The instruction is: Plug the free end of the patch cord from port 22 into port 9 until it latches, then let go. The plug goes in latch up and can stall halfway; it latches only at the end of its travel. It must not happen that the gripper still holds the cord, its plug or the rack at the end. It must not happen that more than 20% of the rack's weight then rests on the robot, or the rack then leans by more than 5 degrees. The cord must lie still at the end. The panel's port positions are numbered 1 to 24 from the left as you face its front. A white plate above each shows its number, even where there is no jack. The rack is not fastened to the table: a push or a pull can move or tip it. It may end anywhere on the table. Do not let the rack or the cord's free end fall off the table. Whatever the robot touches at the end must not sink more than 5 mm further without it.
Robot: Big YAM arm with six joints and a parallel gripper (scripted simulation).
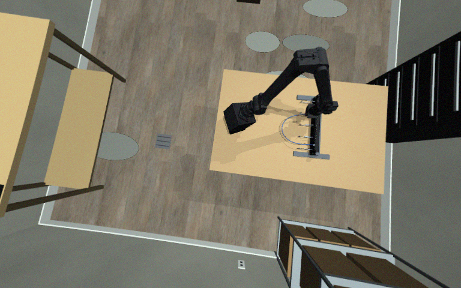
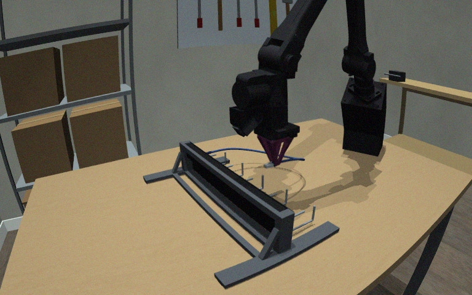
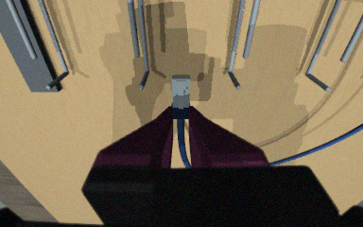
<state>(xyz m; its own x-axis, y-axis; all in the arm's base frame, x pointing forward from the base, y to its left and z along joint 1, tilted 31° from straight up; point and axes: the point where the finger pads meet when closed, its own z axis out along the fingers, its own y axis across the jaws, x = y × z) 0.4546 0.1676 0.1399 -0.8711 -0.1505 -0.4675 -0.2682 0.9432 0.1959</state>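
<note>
Right now the grey plug is 20 mm ahead of my hand and 10 mm to the left of it.
</note>
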